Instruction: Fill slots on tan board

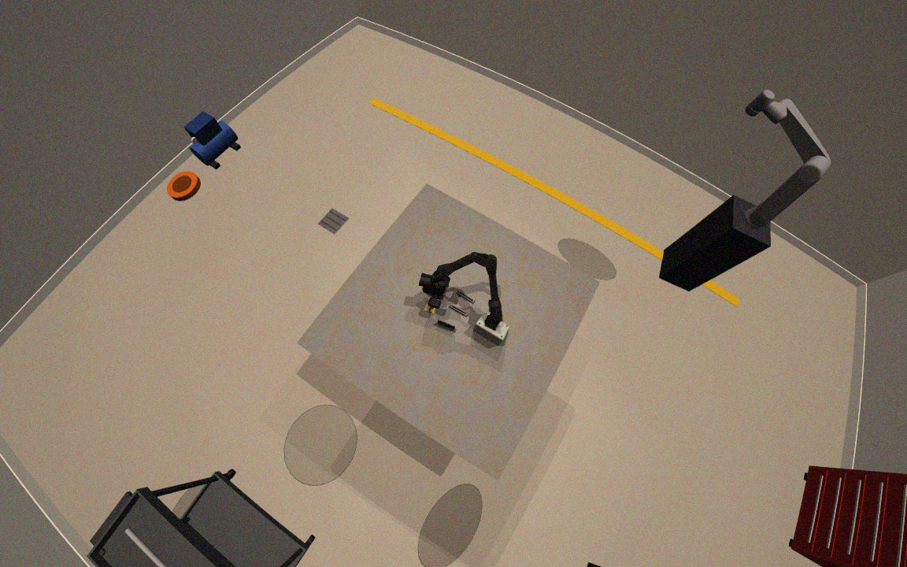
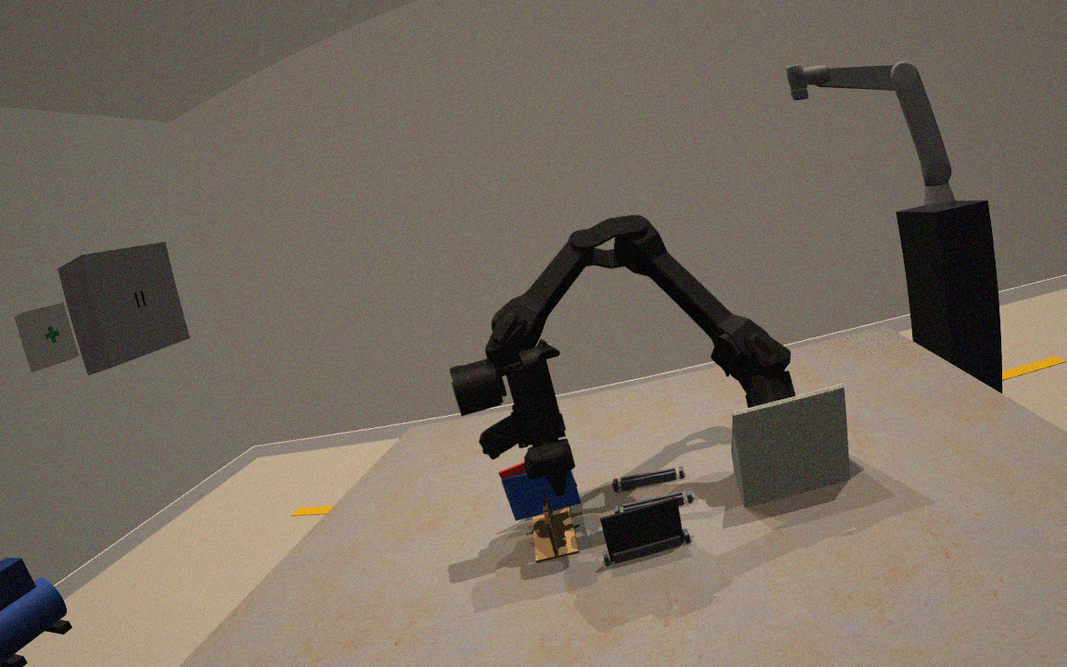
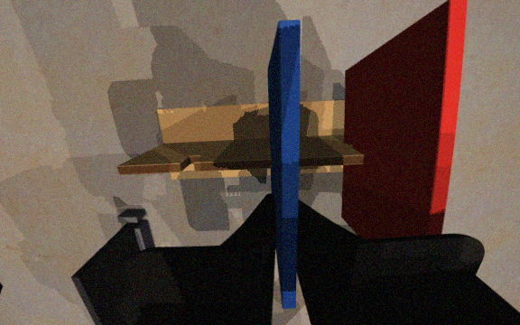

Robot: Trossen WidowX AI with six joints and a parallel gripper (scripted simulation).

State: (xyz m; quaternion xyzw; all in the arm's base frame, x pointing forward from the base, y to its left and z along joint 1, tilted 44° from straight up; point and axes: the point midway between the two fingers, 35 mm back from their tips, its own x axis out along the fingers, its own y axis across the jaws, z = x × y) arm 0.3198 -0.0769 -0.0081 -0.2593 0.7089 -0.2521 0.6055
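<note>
Now: gripper tip 2 cm short of the blue board. Also, from my gripper tip: tan board 3 cm below, 2 cm ahead; red board 5 cm to the right, 3 cm ahead; black board 13 cm to the left, 10 cm behind, 3 cm below.
</note>
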